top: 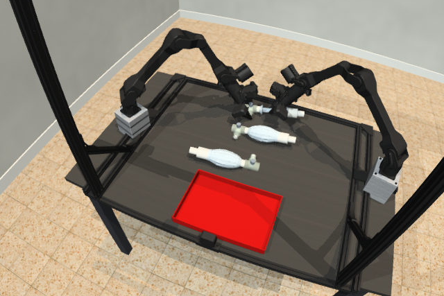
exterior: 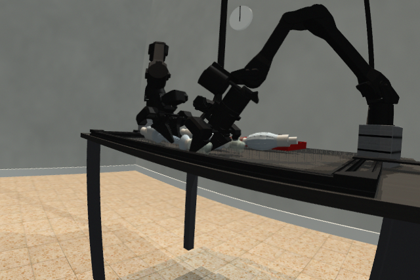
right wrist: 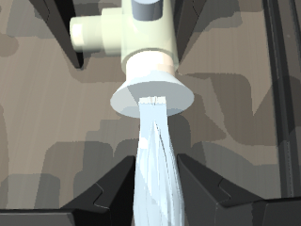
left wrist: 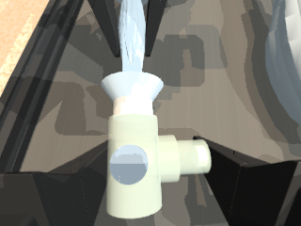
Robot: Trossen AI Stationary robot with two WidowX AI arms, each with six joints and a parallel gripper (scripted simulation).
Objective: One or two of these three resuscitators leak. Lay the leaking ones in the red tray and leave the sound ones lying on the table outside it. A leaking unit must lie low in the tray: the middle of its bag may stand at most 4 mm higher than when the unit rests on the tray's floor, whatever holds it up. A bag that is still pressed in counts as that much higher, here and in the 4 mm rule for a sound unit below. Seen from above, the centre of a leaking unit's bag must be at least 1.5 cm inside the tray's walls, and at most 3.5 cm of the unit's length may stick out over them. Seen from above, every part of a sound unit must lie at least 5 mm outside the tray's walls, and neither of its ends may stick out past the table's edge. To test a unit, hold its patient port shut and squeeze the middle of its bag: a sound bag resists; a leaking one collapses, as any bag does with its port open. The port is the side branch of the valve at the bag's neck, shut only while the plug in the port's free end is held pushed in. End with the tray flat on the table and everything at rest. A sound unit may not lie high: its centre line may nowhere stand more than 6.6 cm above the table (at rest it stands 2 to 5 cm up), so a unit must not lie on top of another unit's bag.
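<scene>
My right gripper is now 520 mm past the red tray, 50 mm to the right of it and 40 mm above it.
</scene>
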